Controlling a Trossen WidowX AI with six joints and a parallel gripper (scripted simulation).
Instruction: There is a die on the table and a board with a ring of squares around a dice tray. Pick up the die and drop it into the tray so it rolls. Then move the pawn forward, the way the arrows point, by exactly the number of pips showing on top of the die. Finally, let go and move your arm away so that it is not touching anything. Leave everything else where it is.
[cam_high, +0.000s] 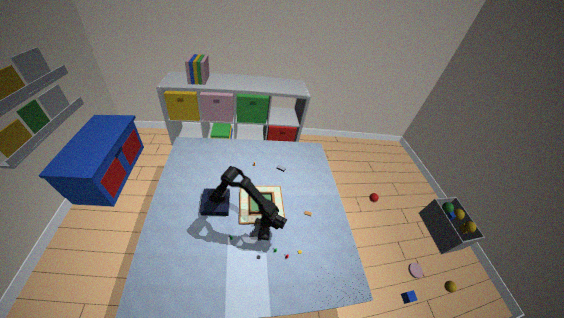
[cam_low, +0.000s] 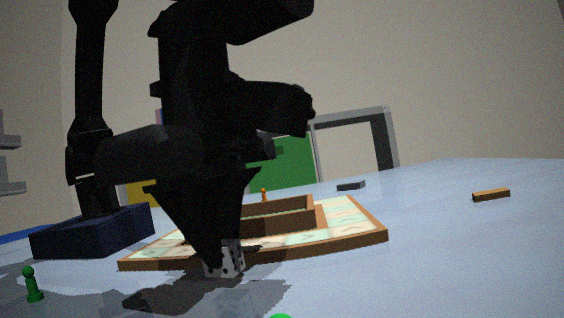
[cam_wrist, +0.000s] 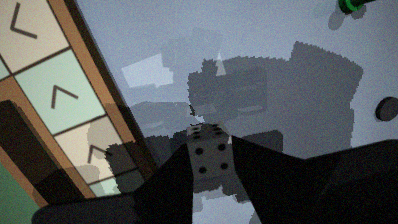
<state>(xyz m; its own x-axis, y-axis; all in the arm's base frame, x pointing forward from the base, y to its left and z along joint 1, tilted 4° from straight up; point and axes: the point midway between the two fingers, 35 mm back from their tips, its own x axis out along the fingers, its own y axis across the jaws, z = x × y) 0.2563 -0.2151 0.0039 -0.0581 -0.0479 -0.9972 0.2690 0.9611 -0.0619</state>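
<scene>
Now: gripper tip 310 mm to the right of the blue pawn, 40 mm past it and 10 mm below it. Round my gripper tip: white die right at my gripper tip; green tray floor 190 mm to the left, 10 mm below, 10 mm ahead; wooden block 310 mm ahead, 80 mm to the left, 20 mm below.
</scene>
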